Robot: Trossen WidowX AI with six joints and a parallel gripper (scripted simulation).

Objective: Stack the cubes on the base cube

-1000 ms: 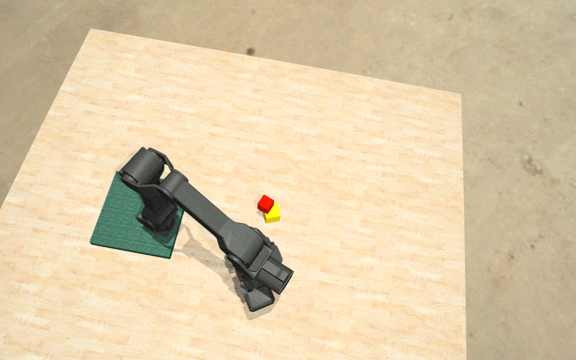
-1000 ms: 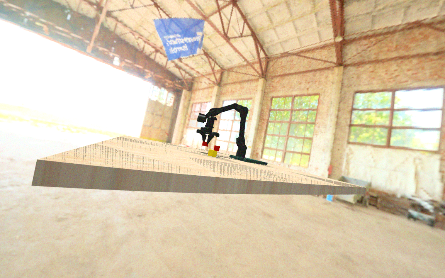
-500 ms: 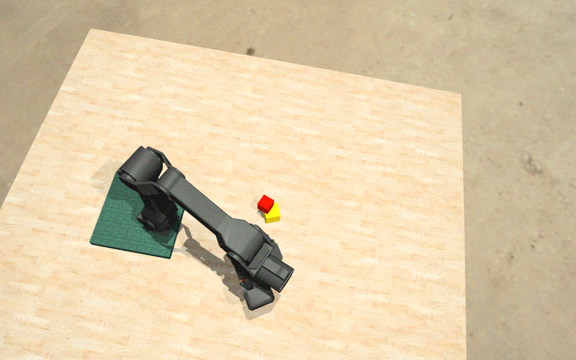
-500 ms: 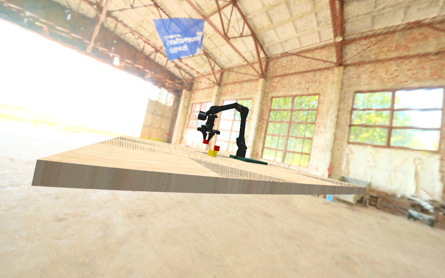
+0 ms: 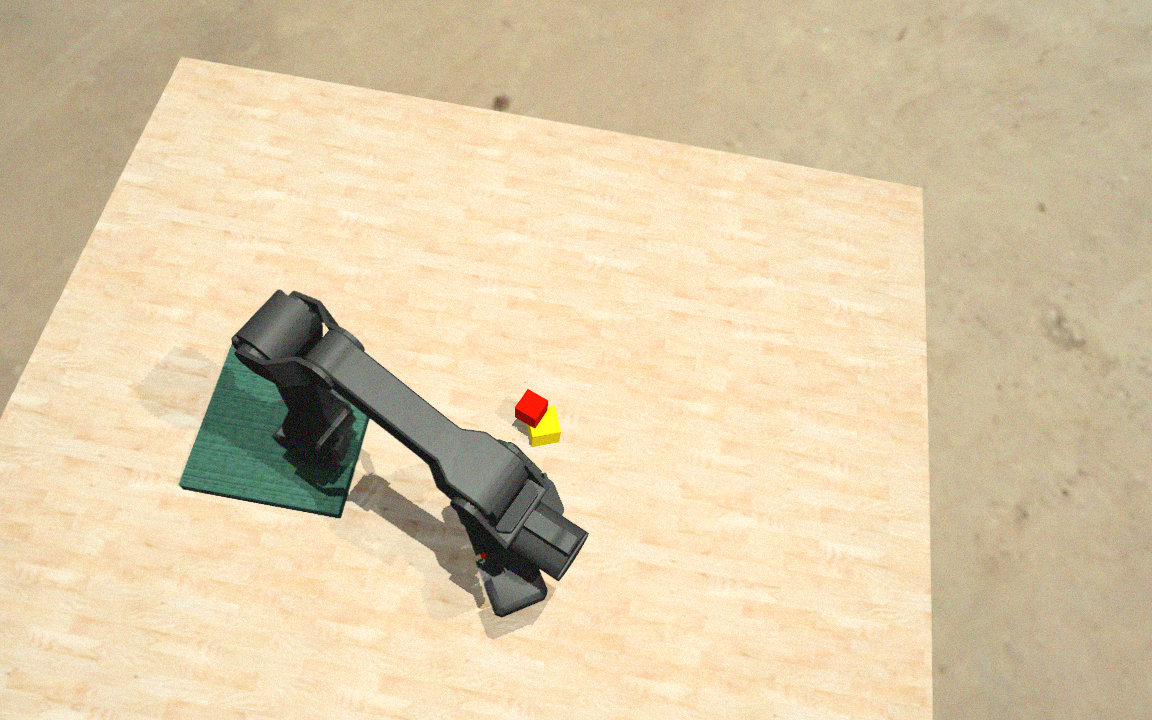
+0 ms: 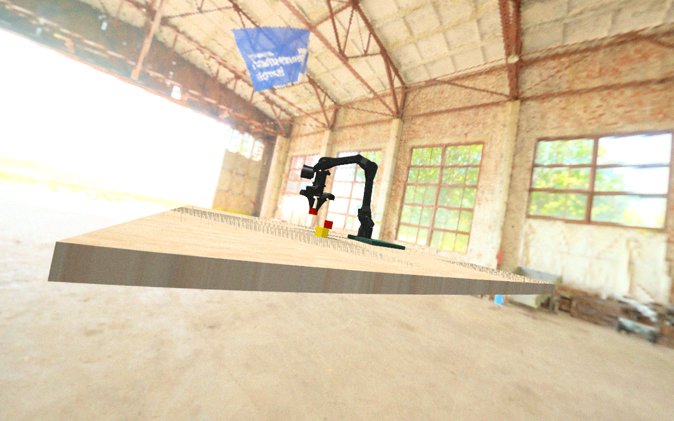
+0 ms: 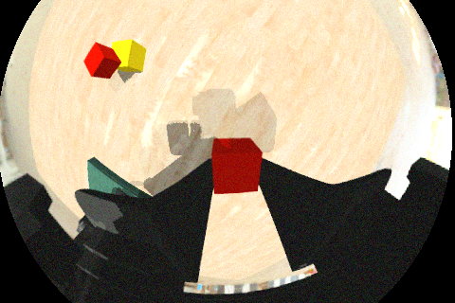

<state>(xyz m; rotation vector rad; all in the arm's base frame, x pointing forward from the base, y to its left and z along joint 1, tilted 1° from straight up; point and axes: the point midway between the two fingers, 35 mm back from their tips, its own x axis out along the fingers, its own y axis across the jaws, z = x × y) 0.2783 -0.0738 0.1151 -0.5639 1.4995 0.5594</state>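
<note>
Now: the yellow base cube 20 cm to the left of my gripper tip and 9 cm below it.
</note>
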